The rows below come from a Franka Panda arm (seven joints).
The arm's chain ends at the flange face. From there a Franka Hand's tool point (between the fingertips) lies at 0.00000 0.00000 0.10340 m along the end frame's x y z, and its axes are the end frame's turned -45 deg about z.
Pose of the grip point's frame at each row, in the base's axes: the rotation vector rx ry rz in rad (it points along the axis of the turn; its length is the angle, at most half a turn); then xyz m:
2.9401 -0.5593 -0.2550 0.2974 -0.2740 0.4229
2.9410 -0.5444 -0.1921 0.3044 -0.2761 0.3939
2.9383 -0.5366 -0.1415 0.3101 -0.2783 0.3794
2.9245 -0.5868 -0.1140 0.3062 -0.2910 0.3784
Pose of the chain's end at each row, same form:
2.4624 -1.6157 -0.1537 0.3172 -0.2633 0.5238
2.4808 -1.6103 -0.0934 0.3200 -0.2639 0.4954
2.4911 -1.6084 -0.0436 0.3225 -0.2647 0.4812
2.4647 -1.6529 -0.0156 0.3171 -0.2767 0.4802

